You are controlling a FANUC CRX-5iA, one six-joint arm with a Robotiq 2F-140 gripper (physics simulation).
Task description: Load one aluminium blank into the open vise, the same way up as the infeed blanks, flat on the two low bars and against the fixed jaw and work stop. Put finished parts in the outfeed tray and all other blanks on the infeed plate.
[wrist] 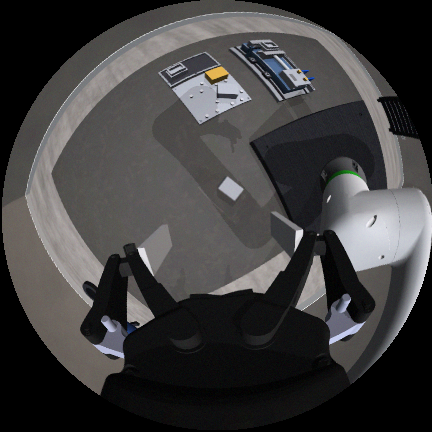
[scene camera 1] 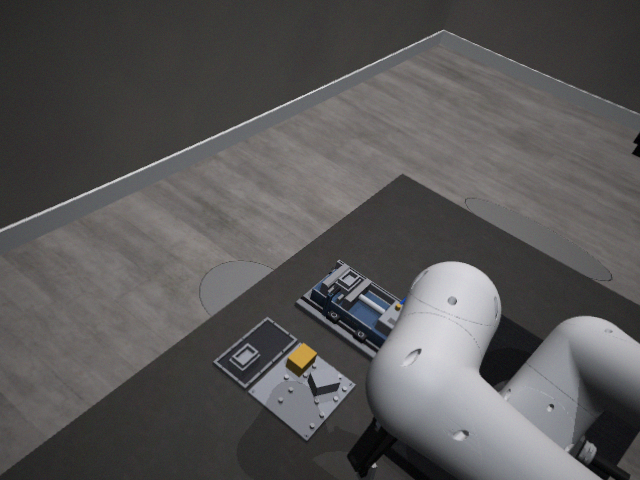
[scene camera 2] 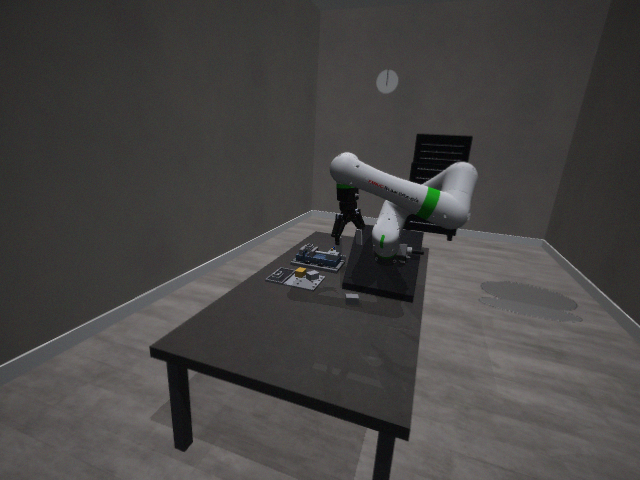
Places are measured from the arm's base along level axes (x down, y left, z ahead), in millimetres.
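Pixels of known places: gripper, fingertip midpoint: (wrist: 219,229) (scene camera 1: 400,465) (scene camera 2: 349,248); arm's base, link origin: (wrist: 343,182) (scene camera 2: 386,253).
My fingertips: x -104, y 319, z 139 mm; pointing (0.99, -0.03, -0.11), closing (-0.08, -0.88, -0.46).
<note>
For each thing: its top centre in the pictures, then the offset to it from my fingertips.
- loose pale blank, top centre: (wrist: 230,188) (scene camera 2: 352,295) dx +256, dy -54, dz -22 mm
- pinned infeed plate, top centre: (scene camera 1: 303,387) (wrist: 211,90) (scene camera 2: 305,279) dx +284, dy -189, dz +270 mm
- part with a square recess, top centre: (scene camera 1: 349,277) (wrist: 269,43) dx +178, dy -464, dz +347 mm
- blue vise, top centre: (scene camera 1: 369,294) (wrist: 281,56) (scene camera 2: 319,249) dx +193, dy -466, dz +283 mm
- similar recessed part, top centre: (scene camera 1: 245,353) (wrist: 175,67) (scene camera 2: 277,272) dx +252, dy -149, dz +414 mm
- yellow block, top centre: (scene camera 1: 302,355) (wrist: 216,72) (scene camera 2: 300,269) dx +248, dy -235, dz +313 mm
My gripper (scene camera 2: 348,242) (wrist: 219,229) is open and empty, high above the table; its fingers partly show in scene camera 1. A loose pale blank (scene camera 2: 352,297) (wrist: 230,188) lies on the table near the robot base. Another blank (scene camera 1: 327,388) (scene camera 2: 312,275) (wrist: 227,95) sits on the pinned infeed plate (scene camera 1: 297,413) (wrist: 195,106); its dark sides show and its top blends with the plate. A part with a square recess (scene camera 1: 349,279) (wrist: 270,45) sits between the jaws of the blue vise (scene camera 1: 364,312) (wrist: 275,70). A similar recessed part (scene camera 1: 244,355) (wrist: 175,69) lies in the outfeed tray (scene camera 1: 271,338) (wrist: 200,62).
A yellow block (scene camera 1: 301,357) (scene camera 2: 300,272) (wrist: 216,75) stands on the infeed plate at its tray-side edge. The black base plate (scene camera 2: 377,288) (wrist: 310,135) carries the robot. Blue-tipped fittings (wrist: 311,78) stick out at one vise end. The arm hides that end in scene camera 1.
</note>
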